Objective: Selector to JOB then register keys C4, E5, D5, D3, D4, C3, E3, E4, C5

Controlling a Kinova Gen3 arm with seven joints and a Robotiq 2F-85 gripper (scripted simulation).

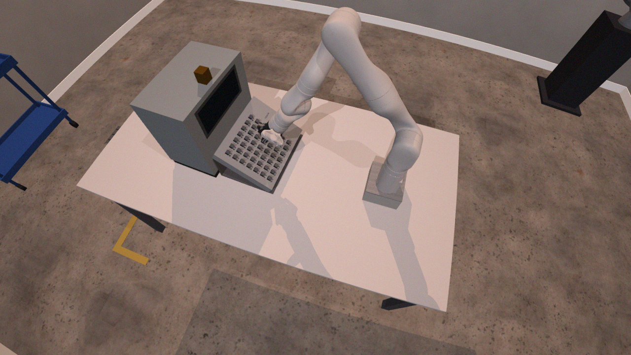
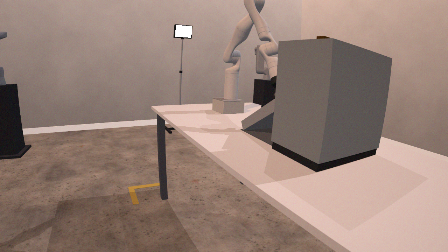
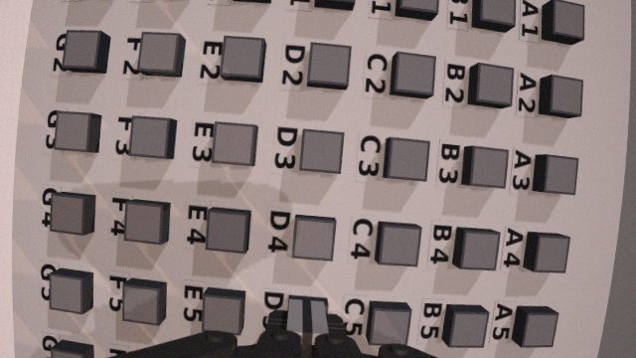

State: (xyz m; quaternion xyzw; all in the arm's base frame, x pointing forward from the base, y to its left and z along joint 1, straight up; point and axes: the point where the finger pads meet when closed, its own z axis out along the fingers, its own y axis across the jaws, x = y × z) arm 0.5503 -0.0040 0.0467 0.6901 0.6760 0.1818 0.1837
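Right now my hand is 2 cm above the key D5 and 1 cm short of it. Also, from my hand: key E5: 4 cm below, 2 cm behind; then key: 4 cm ahead, 3 cm to the left; then key C5: 4 cm ahead.
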